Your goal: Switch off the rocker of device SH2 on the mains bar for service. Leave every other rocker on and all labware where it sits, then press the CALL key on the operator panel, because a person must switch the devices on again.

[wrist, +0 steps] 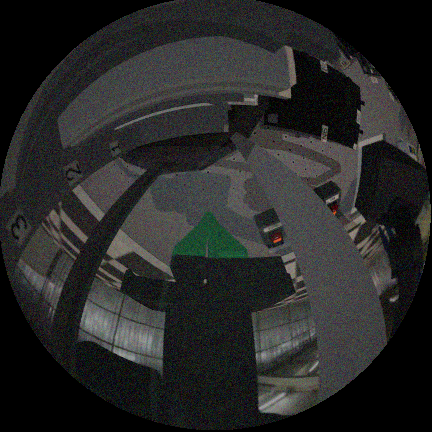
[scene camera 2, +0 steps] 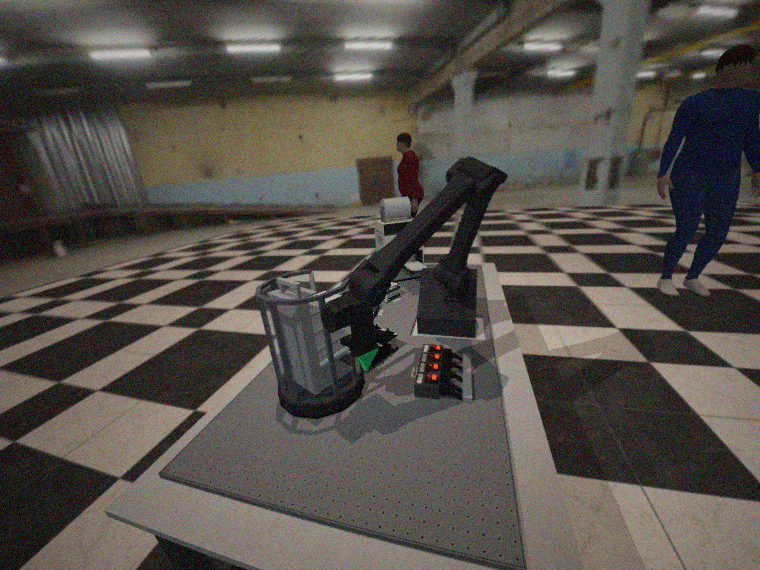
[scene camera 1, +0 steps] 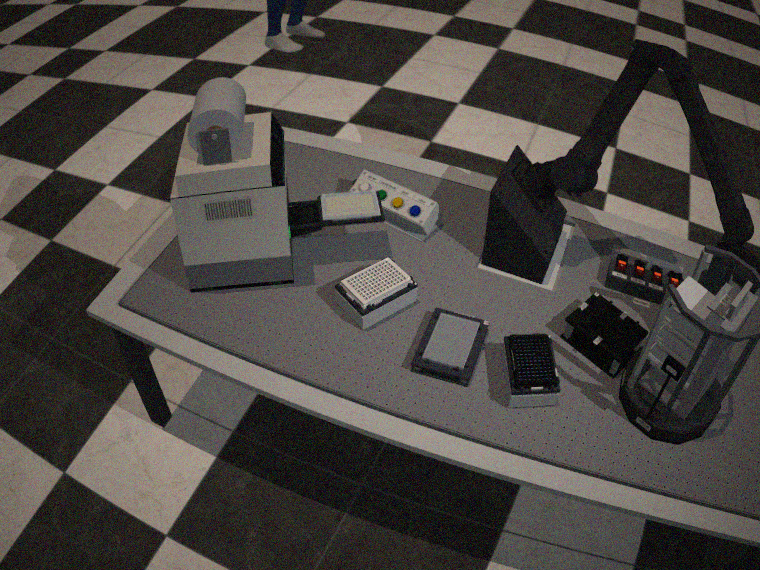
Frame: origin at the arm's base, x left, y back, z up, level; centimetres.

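Seen in the pictures: gripper, fingertip midpoint: (wrist: 207, 215) (scene camera 2: 365, 370); arm's base, link origin: (scene camera 2: 456, 287) (scene camera 1: 530, 186).
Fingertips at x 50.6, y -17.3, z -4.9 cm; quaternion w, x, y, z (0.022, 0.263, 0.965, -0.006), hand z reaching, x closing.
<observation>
Offsets run from my fingertips to a thing's top centre. "spot": to the spot under its first point.
The mains bar (scene camera 1: 638, 292) (scene camera 2: 423, 390) has a row of several rockers, all glowing orange. Their device labels cannot be read, so I cannot tell which is SH2. In the wrist view parts of the bar (wrist: 268, 222) show on both sides of a grey post. My gripper (scene camera 2: 366, 368) (wrist: 209, 214) is shut and empty, its green fingertips beside the round rack and apart from the mains bar. In scene camera 1 the fingertips are hidden behind the rack. The operator panel {dy +7.5, dx -81.6, dz -1.8 cm} (scene camera 1: 423, 222) carries white, green, yellow and blue keys; its lettering is too small to read.
The round rack (scene camera 1: 663, 426) (scene camera 2: 319, 406) stands close around my wrist; its post {spot: dy -6.1, dx -6.0, dz +10.3 cm} (wrist: 320, 250) crosses the wrist view. A black block {dy -8.3, dx -21.4, dz -2.5 cm} (scene camera 1: 601, 331) (wrist: 320, 100) lies near. Further off are a black tube rack {dy -25.4, dx -33.8, dz -3.2 cm} (scene camera 1: 531, 362), a grey plate {dy -25.6, dx -51.3, dz -6.7 cm} (scene camera 1: 453, 340), a white plate {dy -21.1, dx -71.1, dz -3.2 cm} (scene camera 1: 377, 282) and a labelling machine {dy -23.1, dx -106.4, dz +35.5 cm} (scene camera 1: 233, 227).
</observation>
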